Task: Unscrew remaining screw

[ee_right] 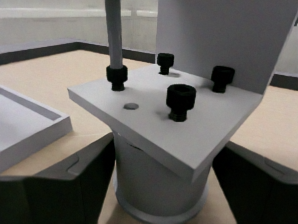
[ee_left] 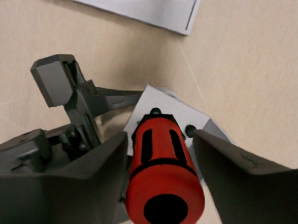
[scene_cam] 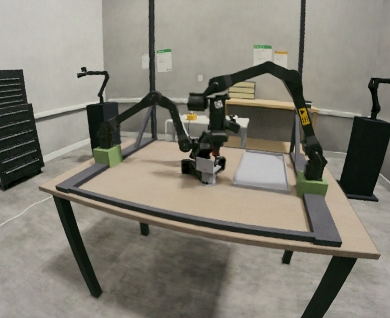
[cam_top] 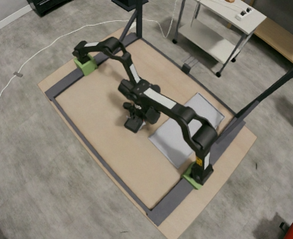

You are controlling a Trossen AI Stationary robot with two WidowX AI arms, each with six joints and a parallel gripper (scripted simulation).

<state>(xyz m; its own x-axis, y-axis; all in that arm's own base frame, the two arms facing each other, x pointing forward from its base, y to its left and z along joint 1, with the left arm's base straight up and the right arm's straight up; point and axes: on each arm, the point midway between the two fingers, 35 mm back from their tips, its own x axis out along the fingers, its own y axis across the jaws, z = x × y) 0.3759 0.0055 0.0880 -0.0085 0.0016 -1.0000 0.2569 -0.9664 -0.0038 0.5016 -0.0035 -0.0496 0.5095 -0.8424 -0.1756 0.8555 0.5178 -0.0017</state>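
The red screwdriver lies 30 mm below my left hand. Also, from my left hand: black screw (10 mm behind, 40 mm to the right, 80 mm below); then grey joint module (10 mm ahead, 20 mm to the right, 120 mm below); then light grey bracket (10 mm ahead, 20 mm to the right, 80 mm below).
My right gripper is now 2 cm to the right of the grey joint module, 2 cm short of it and 1 cm above it. Also, from my right hand: black screw (3 cm above); then red screwdriver (9 cm above, 4 cm to the left, 1 cm ahead); then light grey bracket (4 cm above, 2 cm ahead, 1 cm to the left).
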